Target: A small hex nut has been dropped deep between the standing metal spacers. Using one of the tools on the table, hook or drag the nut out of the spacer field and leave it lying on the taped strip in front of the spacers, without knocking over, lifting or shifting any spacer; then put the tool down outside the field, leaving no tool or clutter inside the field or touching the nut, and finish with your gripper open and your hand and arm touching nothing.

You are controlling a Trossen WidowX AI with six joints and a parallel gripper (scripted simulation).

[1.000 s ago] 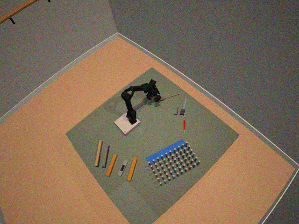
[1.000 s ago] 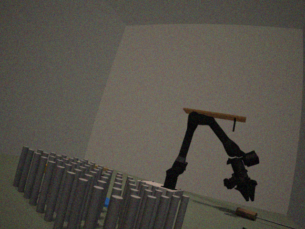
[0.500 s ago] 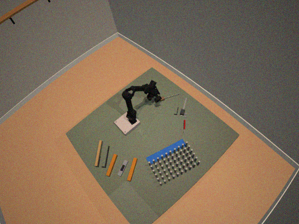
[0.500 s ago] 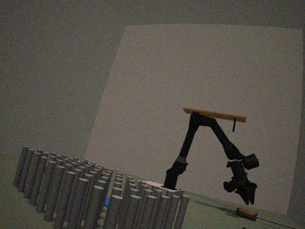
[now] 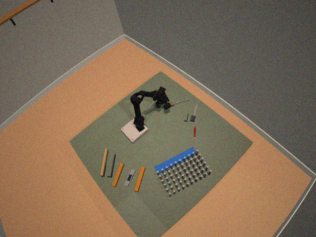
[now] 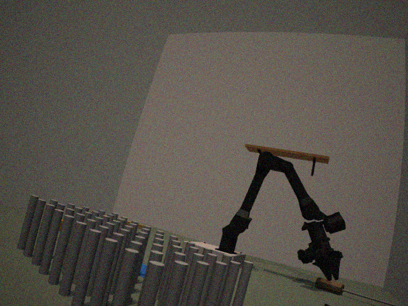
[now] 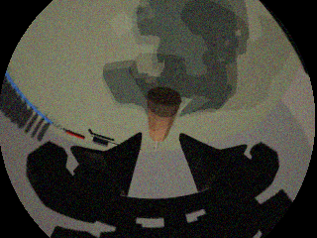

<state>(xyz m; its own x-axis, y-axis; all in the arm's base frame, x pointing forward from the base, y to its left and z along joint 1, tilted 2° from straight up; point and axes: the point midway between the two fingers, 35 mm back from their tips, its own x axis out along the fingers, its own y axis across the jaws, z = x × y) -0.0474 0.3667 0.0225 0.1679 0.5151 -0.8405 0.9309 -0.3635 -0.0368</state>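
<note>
The blue taped strip lies 49 cm ahead of my gripper tip, 32 cm to the right of it and 4 cm below it. From my gripper tip the other things lie so: red-handled screwdriver (42 cm ahead, 4 cm to the right, 3 cm below); grey block (73 cm to the right, 37 cm ahead, 3 cm below); hook tool (9 cm to the left, 4 cm ahead, 3 cm below).
</note>
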